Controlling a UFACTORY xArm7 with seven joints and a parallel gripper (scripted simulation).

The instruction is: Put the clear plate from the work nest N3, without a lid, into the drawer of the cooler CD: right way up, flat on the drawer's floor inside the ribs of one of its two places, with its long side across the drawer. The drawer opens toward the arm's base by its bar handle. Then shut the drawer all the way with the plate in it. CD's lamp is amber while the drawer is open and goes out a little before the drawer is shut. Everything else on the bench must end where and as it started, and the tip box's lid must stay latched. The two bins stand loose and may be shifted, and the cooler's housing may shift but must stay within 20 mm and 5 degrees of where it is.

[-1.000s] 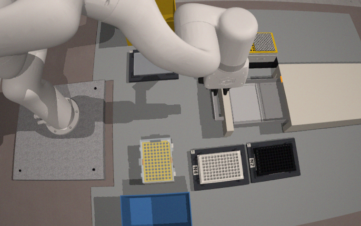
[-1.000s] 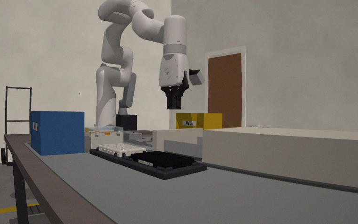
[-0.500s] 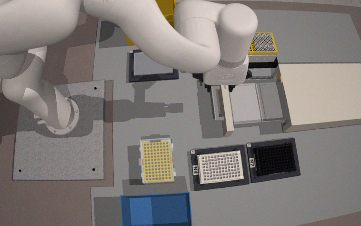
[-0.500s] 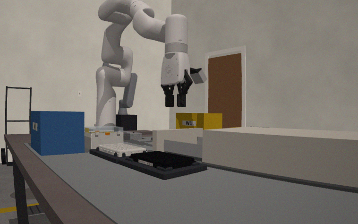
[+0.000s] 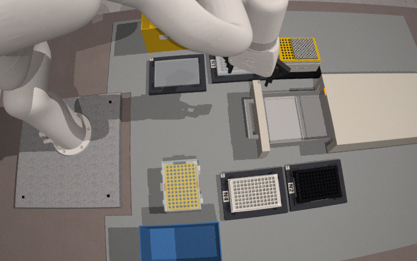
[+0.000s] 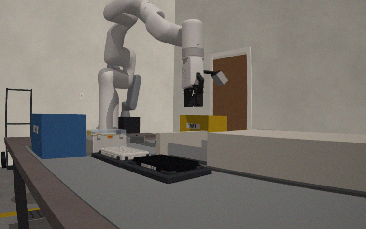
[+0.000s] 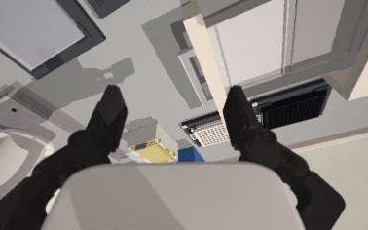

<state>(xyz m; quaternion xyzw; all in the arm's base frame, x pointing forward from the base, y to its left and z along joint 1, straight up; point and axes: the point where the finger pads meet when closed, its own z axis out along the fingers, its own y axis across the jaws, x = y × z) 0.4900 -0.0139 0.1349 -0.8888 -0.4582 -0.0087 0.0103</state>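
My gripper is now 2 cm short of the clear plate, 12 cm to the right of it and 14 cm above it. Round my hand: yellow rack: 18 cm ahead, 9 cm to the left, 10 cm below; drawer: 12 cm ahead, 9 cm to the right, 13 cm below; flat clear lid: 16 cm behind, 13 cm to the left, 14 cm below.
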